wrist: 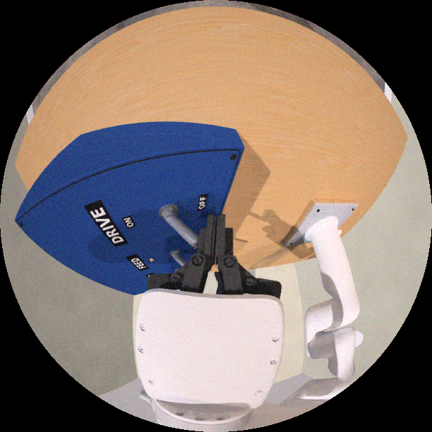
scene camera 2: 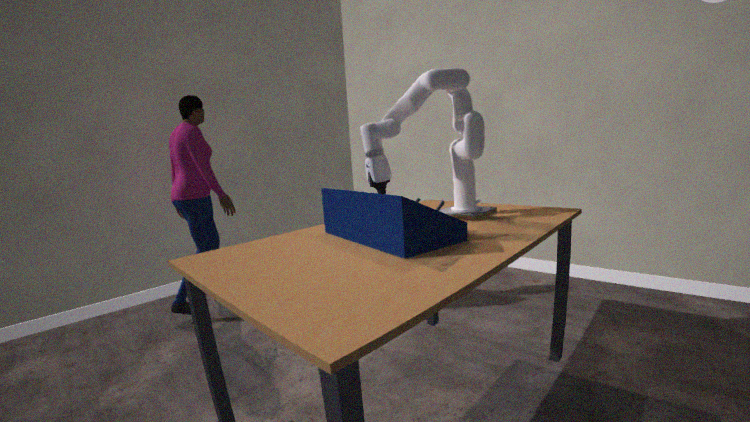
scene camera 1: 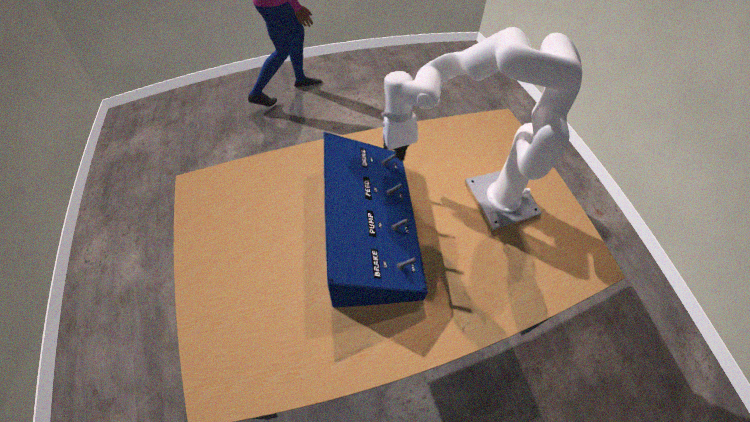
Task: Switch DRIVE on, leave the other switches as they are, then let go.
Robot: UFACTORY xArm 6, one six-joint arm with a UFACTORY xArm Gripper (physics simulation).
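Places are measured from the arm's base along level axes (x ahead, y down, z left), in centimetres.
Pixels of known places: gripper, between the fingertips: (scene camera 1: 400,157); arm's base, origin of its link: (scene camera 2: 465,209) (scene camera 1: 503,197).
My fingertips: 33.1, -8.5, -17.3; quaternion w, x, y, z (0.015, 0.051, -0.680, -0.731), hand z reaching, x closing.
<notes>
For each thing: its top centre in the pictures, then the offset to it from my fingertips, as dx, dy, dz. Level surfaces: height alone.
- FEED lever, centre of its top: (scene camera 1: 396,184) +5.5, -2.4, +11.9
- PUMP lever, centre of its top: (scene camera 1: 402,219) +7.4, -2.4, +23.8
- BRAKE lever, centre of its top: (scene camera 1: 408,259) +9.4, -2.4, +35.6
- wooden table, height of its surface: dy +10.6
A blue sloped switch box (scene camera 1: 346,220) (scene camera 2: 364,217) (wrist: 165,142) stands on the table. Its DRIVE lever (scene camera 1: 388,160) (wrist: 181,227), at the far end in scene camera 1, leans toward OFF. The FEED lever (scene camera 1: 393,190) (wrist: 178,258), PUMP lever (scene camera 1: 399,226) and BRAKE lever (scene camera 1: 406,264) lean the same way. My gripper (scene camera 1: 402,155) (scene camera 2: 381,190) (wrist: 217,222) is shut and empty, on the OFF side of the DRIVE lever. In the wrist view the lever's tip meets the left finger's outline; whether they touch, I cannot tell.
The wooden table (scene camera 1: 236,236) (scene camera 2: 314,293) (wrist: 300,100) carries the arm's base plate (scene camera 1: 479,191) (wrist: 345,207) on the low side of the box. A person (scene camera 1: 283,36) (scene camera 2: 191,162) in a pink top is on the floor beyond the table's edge.
</notes>
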